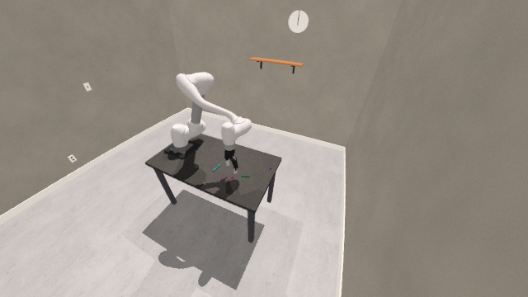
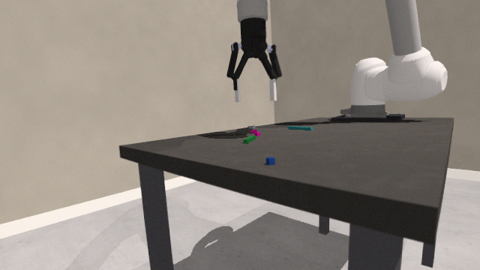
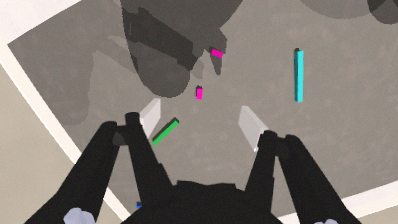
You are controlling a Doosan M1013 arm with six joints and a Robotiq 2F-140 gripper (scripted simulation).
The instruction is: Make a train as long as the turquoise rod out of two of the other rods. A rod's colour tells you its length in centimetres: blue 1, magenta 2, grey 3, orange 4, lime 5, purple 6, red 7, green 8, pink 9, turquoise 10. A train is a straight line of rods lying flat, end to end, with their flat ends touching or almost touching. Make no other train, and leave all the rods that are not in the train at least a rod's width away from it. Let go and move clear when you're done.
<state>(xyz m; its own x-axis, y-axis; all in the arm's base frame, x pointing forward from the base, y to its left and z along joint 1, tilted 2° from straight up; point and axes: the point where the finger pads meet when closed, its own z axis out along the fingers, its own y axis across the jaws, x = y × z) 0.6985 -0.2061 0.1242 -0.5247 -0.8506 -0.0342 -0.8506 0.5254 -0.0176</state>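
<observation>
Right now the green rod is 110 mm ahead of my hand, 40 mm to the left of it and 120 mm below it. Also, from my hand: turquoise rod 190 mm behind, 60 mm to the left, 120 mm below; small grey rod 200 mm behind, 160 mm to the right, 120 mm below; blue rod 300 mm ahead, 220 mm to the left, 120 mm below.
</observation>
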